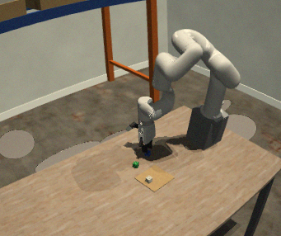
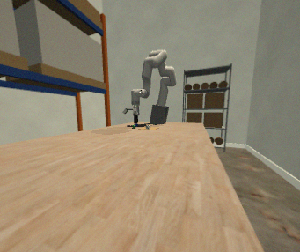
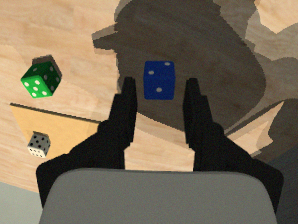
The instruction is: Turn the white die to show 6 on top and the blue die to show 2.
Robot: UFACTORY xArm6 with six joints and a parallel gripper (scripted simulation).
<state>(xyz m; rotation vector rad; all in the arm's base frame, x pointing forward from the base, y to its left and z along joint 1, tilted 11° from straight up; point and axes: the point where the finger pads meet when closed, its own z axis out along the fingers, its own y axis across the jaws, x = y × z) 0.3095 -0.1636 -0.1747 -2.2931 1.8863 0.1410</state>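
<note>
Now: the blue die 40 mm below my hand. The rest, counted from my hand: green die (110 mm ahead, 20 mm to the left, 40 mm below); then tan mat (110 mm ahead, 160 mm to the left, 50 mm below); then white die (150 mm ahead, 150 mm to the left, 30 mm below).
</note>
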